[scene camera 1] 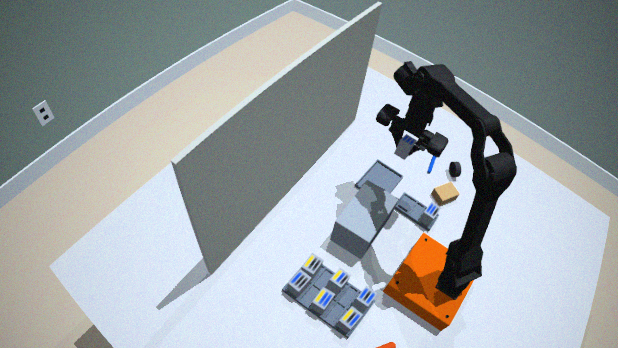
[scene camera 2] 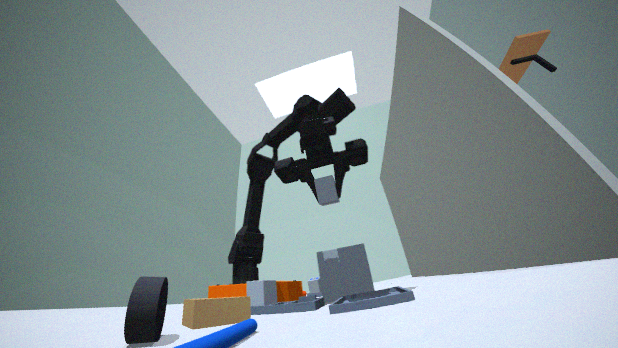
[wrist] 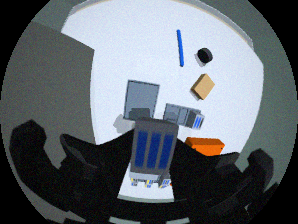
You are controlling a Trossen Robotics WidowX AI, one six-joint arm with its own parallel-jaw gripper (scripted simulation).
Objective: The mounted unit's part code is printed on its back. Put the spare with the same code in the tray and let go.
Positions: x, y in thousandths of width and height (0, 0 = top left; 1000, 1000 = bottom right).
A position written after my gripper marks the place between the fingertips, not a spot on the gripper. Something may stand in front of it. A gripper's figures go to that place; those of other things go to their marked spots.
Labels:
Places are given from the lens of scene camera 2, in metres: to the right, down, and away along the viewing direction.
my gripper (scene camera 2: 533, 573): 0.04, 0.05, 0.34
tan block (scene camera 2: 323, 901): -0.12, 0.15, 0.18
black disc (scene camera 2: 237, 889): -0.12, 0.10, 0.11
grey block (scene camera 2: 557, 780): 0.07, 0.19, 0.35
grey wall (scene camera 2: 776, 510): 0.24, 0.01, 0.23
The marked spots on the grey block and the black disc are 0.32 m apart.

